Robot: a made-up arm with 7 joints. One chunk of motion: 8 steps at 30 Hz.
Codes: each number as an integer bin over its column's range. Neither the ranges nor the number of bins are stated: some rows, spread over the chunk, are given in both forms.
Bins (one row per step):
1: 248 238 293 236 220 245 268
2: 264 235 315 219 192 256 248
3: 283 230 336 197 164 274 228
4: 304 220 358 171 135 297 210
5: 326 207 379 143 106 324 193
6: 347 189 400 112 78 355 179
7: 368 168 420 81 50 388 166
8: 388 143 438 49 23 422 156
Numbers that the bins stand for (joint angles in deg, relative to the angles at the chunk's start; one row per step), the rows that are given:
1: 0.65 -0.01 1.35 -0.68 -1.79 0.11 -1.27
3: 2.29 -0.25 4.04 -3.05 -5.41 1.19 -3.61
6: 5.30 -1.45 8.05 -8.21 -10.96 4.20 -6.49
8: 7.22 -2.80 10.43 -12.03 -14.51 6.69 -7.84
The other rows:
2: 1.40 -0.10 2.73 -1.71 -3.60 0.52 -2.44
4: 3.28 -0.54 5.42 -4.63 -7.28 2.04 -4.67
5: 4.31 -0.92 6.73 -6.32 -9.15 3.05 -5.67
7: 6.28 -2.07 9.30 -10.09 -12.77 5.43 -7.25

